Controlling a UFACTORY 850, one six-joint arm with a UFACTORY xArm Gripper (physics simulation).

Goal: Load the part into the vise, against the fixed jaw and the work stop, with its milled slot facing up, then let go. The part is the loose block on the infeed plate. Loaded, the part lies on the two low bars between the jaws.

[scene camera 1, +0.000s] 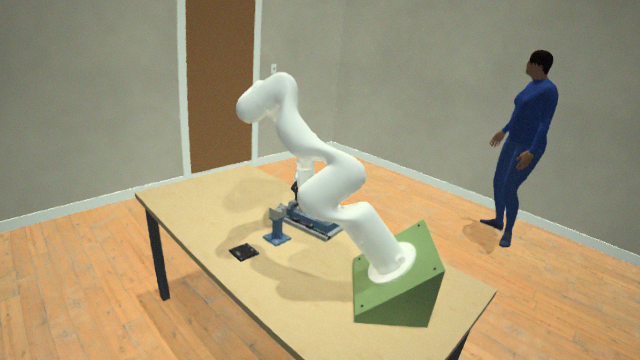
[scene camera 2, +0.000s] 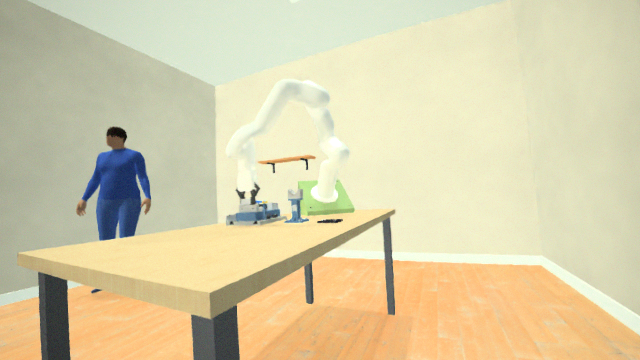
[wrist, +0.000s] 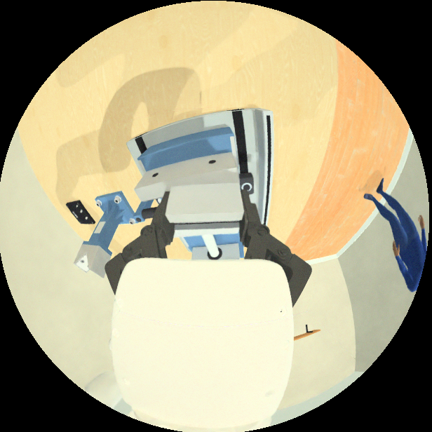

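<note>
My gripper point(wrist: 206, 201) point(scene camera 2: 248, 196) is shut on the part point(wrist: 204, 202), a light grey block, and holds it low at the vise point(wrist: 187, 147) point(scene camera 2: 257, 215) point(scene camera 1: 312, 223). In the wrist view the block lies close along the grey jaw point(wrist: 185, 169) with two dark holes; I cannot tell whether they touch. A dark line runs along the block's near edge; whether it is the milled slot is unclear. A dark fitting with a ringed end point(wrist: 246, 185) is by the right finger. The low bars and the block's underside are hidden. In scene camera 1 the arm hides most of the gripper.
A blue stand with a grey notched head point(scene camera 1: 277, 225) point(scene camera 2: 295, 205) point(wrist: 102, 237) is beside the vise. A small black plate point(scene camera 1: 244, 252) point(scene camera 2: 330, 220) point(wrist: 80, 212) lies beyond it. The arm's green base point(scene camera 1: 400, 290) is on the table. A person in blue point(scene camera 1: 532, 120) point(scene camera 2: 119, 175) stands beyond the table.
</note>
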